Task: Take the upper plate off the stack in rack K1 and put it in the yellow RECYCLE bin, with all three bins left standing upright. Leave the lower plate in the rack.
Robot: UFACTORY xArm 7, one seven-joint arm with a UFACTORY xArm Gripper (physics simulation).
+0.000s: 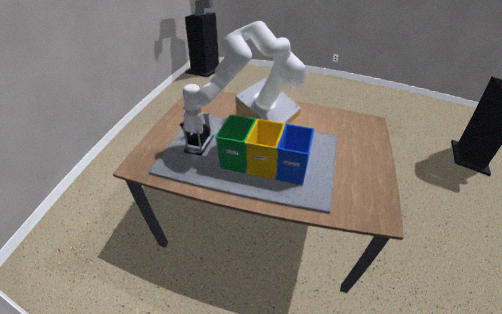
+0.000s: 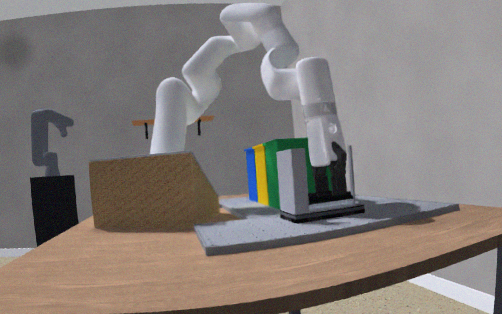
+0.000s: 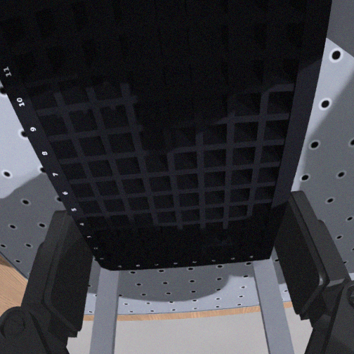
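Seen in the pictures: gripper, fingertip midpoint: [image 1: 196, 140] [image 2: 330, 194]; arm's base, link origin: [image 1: 264, 101] [image 2: 164, 176].
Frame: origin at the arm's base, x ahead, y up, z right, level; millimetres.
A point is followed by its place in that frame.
Observation:
The upper plate [image 3: 200, 175] [image 2: 331, 198] {z 225, x 382, y -69 mm} is black with a grid of square wells and lies flat on the stack in rack K1 [image 2: 292, 182] {z 243, x 302, y -28 mm}, between grey uprights. A pale strip shows under it, where the lower plate is hard to make out. My gripper [image 3: 180, 224] [image 2: 331, 192] {z 180, x 392, y -64 mm} points down, shut on the upper plate, with a black finger against each side edge. The yellow RECYCLE bin [image 1: 262, 161] {z -205, x 424, y -16 mm} [image 2: 261, 175] {z -154, x 261, y -20 mm} stands upright between the green bin [image 1: 233, 154] {z -79, x 449, y -9 mm} [image 2: 272, 175] {z -37, x 286, y -19 mm} and the blue bin [image 1: 292, 164] {z -329, x 399, y 0 mm} [image 2: 251, 175] {z -288, x 233, y -20 mm}, which are also upright.
The rack and bins stand on a grey perforated board [image 1: 315, 197] {z -459, x 428, y -108 mm} [image 2: 225, 242] {z 372, x 175, y -108 mm} on the wooden table [image 1: 360, 165] {z -601, x 119, y -121 mm} [image 2: 125, 270] {z 479, x 44, y -121 mm}. The green bin is the bin nearest the rack. The arm's wedge-shaped base [image 1: 245, 108] {z 61, x 104, y -5 mm} [image 2: 150, 195] {z 114, x -13, y -43 mm} stands behind the bins.

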